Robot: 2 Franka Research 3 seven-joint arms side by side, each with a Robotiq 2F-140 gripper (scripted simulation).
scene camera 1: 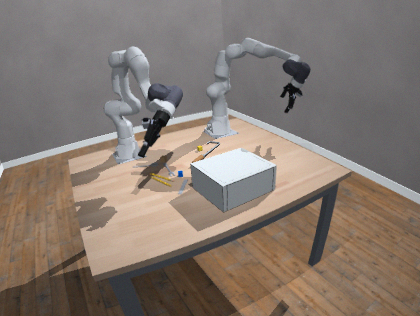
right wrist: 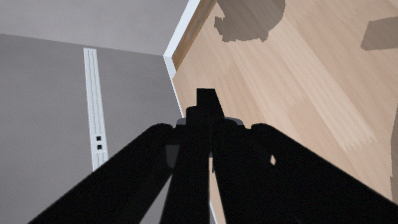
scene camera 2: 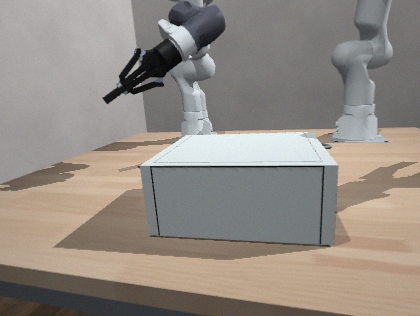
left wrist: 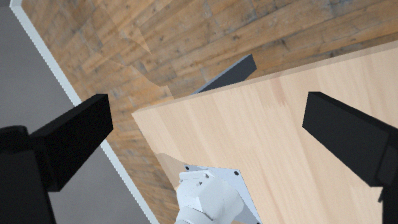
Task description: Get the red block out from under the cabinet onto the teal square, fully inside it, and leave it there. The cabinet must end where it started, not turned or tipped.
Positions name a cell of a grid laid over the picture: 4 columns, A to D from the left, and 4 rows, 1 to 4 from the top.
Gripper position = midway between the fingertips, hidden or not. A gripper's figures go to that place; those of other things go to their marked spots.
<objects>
The right gripper (scene camera 2: A2): 0.84 m from the lens. A pale grey cabinet (scene camera 2: C3): 0.44 m from the lens.
</objects>
